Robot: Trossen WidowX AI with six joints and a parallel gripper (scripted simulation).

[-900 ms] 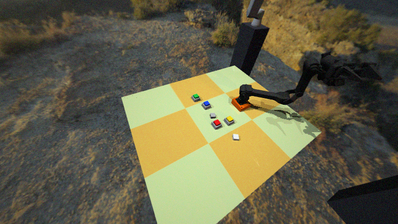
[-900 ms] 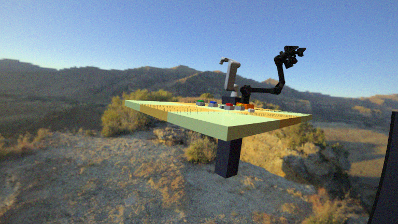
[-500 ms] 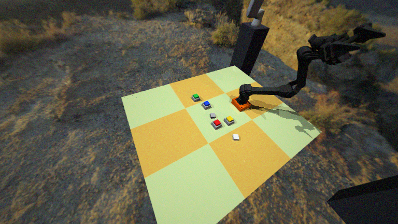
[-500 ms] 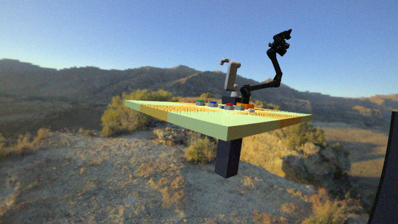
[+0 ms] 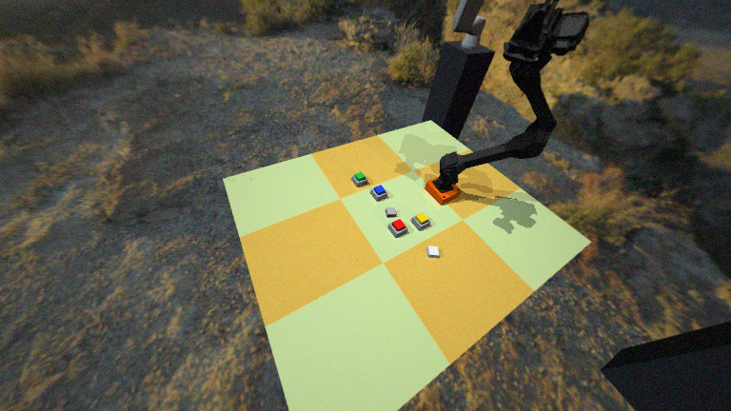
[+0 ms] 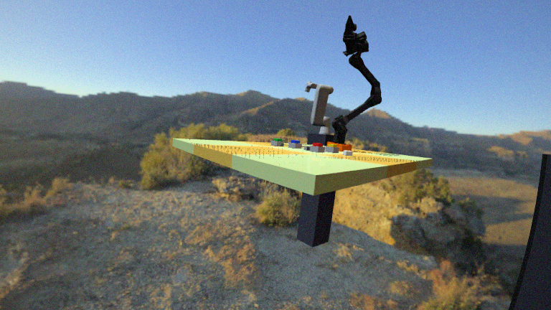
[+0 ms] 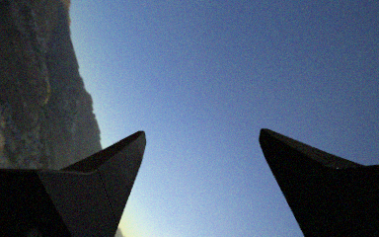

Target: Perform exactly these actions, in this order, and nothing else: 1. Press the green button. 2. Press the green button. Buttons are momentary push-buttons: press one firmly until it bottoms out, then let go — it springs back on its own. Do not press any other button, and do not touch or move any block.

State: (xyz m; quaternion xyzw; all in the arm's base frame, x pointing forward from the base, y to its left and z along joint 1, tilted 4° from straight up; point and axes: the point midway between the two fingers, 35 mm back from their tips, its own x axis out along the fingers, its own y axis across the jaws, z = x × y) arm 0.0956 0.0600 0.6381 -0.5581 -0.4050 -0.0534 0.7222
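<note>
The green button lies 18 cm ahead of my gripper tip, 29 cm to the right of it and 66 cm below it. Round my gripper tip: white block 9 cm ahead, 10 cm to the left, 68 cm below; then yellow button 6 cm ahead, 2 cm to the right, 66 cm below; then red button 15 cm ahead, 3 cm to the right, 66 cm below.
</note>
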